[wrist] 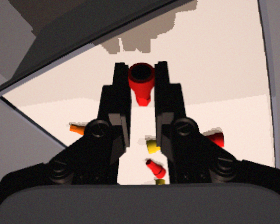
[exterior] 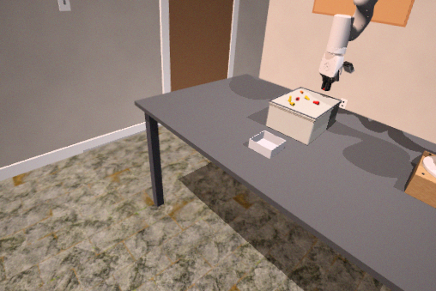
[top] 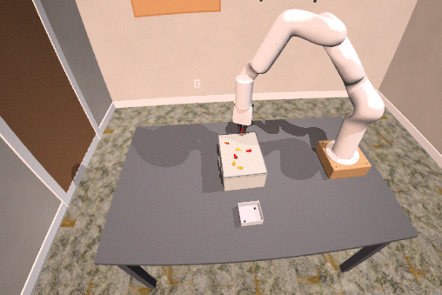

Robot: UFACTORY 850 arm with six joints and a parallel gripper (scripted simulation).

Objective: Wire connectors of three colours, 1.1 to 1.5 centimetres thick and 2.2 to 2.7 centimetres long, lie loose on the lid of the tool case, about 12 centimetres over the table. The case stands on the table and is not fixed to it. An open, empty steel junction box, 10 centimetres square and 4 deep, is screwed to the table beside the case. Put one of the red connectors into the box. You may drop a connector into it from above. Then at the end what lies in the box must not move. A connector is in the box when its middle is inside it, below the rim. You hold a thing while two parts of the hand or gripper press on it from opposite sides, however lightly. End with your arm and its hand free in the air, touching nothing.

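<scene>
Now: hand 42 cm to the right of the steel junction box, 18 cm above it and 3 cm past it. Round my hand: tool case (13 cm to the left, 9 cm below, 1 cm ahead); then orange connector (8 cm ahead, 6 cm to the left, 5 cm below).
</scene>
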